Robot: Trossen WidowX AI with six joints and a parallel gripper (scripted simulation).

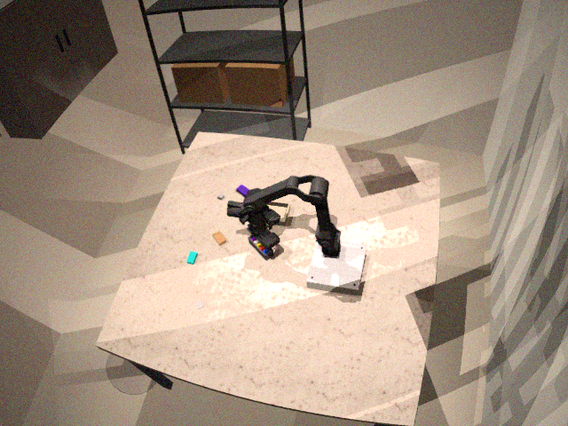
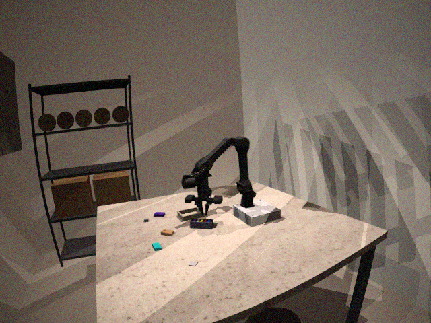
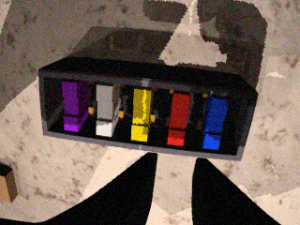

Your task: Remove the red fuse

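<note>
Now: gripper tip 50 mm above the red fuse. Round my gripper tip: tray 10 mm behind, 190 mm to the right, 70 mm below; teal block 290 mm ahead, 70 mm to the left, 70 mm below; tan block 200 mm ahead, 40 mm to the right, 70 mm below.
</note>
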